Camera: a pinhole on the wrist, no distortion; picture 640 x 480 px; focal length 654.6 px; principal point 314.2 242.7 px. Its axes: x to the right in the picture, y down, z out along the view. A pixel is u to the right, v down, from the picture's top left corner.
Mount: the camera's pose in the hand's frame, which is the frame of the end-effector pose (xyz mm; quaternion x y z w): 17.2 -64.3 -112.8 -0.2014 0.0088 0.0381 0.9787
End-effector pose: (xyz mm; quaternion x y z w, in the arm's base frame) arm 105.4 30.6 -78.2 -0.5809 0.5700 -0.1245 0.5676
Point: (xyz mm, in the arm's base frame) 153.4 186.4 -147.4
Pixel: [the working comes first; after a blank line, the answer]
In the camera's frame: -90.3 36.0 288.6

109 324
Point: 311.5 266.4 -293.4
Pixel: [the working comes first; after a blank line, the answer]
In the camera's frame: -33.8 0.5 508.3

271 243
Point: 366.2 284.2 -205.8
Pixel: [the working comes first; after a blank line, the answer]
In the camera's frame: -81.9 -91.4 493.4

205 121
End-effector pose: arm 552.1 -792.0 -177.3 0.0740 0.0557 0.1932 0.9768
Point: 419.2 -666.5 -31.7
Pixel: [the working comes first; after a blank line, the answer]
In the camera's frame: -91.6 151.7 303.6

outside the picture
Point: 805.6 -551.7 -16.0
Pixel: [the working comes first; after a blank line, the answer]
In the camera's frame: 301.1 67.0 340.5

outside the picture
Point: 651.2 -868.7 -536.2
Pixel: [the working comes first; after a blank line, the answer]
In the camera's frame: 72.7 -13.8 -239.4

behind the camera
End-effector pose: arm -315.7 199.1 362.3 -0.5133 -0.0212 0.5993 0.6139
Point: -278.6 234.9 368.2
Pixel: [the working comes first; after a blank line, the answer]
In the camera's frame: 14.9 -22.9 114.2

400 111
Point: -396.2 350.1 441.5
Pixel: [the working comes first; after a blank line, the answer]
In the camera's frame: 20.6 -87.5 282.3

362 40
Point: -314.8 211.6 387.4
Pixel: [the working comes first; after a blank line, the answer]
In the camera's frame: -23.4 -9.6 138.3

204 197
